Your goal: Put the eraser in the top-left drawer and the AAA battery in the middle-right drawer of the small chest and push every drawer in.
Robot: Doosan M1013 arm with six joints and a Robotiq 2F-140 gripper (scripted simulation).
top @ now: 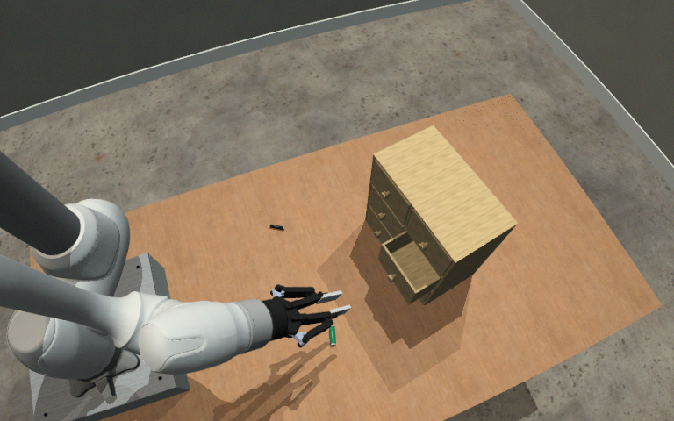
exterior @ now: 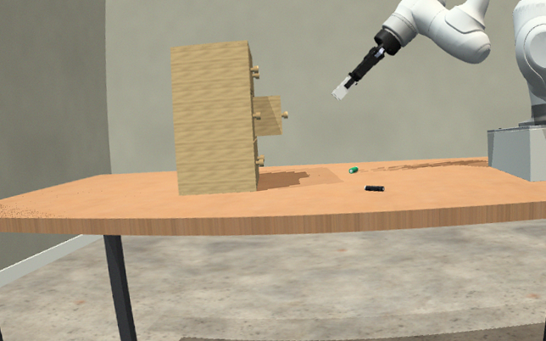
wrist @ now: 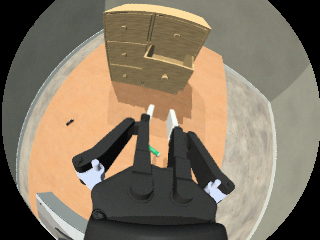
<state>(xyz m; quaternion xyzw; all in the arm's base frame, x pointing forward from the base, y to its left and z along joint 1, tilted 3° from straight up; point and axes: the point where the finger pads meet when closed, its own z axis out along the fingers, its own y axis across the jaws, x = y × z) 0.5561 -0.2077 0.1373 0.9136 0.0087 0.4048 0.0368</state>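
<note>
My gripper is now 34 cm to the right of the black cylinder and 22 cm above it. Also, from my hand: eraser (34 cm ahead, 12 cm to the left, 1 cm above); green AAA battery (2 cm behind, 2 cm to the right, 22 cm below).
</note>
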